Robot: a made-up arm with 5 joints.
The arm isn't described. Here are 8 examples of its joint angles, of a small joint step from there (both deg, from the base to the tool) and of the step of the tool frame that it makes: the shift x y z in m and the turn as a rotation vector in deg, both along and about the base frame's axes.
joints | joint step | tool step
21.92 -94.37 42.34 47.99 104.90 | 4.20 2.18 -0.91 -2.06 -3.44 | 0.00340 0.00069 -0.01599 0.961 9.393 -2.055
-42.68 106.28 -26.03 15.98 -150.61 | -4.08 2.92 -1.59 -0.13 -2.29 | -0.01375 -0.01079 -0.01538 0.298 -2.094 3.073
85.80 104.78 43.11 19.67 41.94 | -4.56 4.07 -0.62 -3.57 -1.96 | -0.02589 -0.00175 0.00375 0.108 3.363 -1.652
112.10 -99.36 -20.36 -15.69 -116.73 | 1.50 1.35 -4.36 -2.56 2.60 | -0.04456 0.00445 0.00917 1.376 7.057 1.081
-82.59 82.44 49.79 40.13 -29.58 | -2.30 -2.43 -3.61 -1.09 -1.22 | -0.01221 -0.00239 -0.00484 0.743 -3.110 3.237
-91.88 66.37 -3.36 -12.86 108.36 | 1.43 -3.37 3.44 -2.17 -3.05 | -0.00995 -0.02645 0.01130 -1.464 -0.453 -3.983
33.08 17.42 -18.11 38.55 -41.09 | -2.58 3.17 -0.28 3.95 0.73 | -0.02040 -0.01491 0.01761 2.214 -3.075 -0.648
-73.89 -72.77 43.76 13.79 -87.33 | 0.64 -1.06 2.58 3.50 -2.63 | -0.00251 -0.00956 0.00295 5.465 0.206 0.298
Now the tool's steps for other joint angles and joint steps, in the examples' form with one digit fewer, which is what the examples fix.
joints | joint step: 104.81 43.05 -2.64 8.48 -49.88 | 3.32 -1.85 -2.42 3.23 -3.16
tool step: 0.0161 0.0227 -0.0039 2.86 -1.57 1.24
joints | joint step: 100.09 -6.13 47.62 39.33 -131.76 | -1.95 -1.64 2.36 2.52 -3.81
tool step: 0.0206 -0.0323 0.0075 -4.53 -1.79 4.16
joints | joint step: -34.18 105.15 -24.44 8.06 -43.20 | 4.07 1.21 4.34 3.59 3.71
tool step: 0.0266 -0.0371 -0.0141 -2.87 3.41 -6.55
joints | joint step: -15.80 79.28 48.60 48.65 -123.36 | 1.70 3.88 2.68 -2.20 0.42
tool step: -0.0384 -0.0238 -0.0217 -1.97 6.85 -2.63
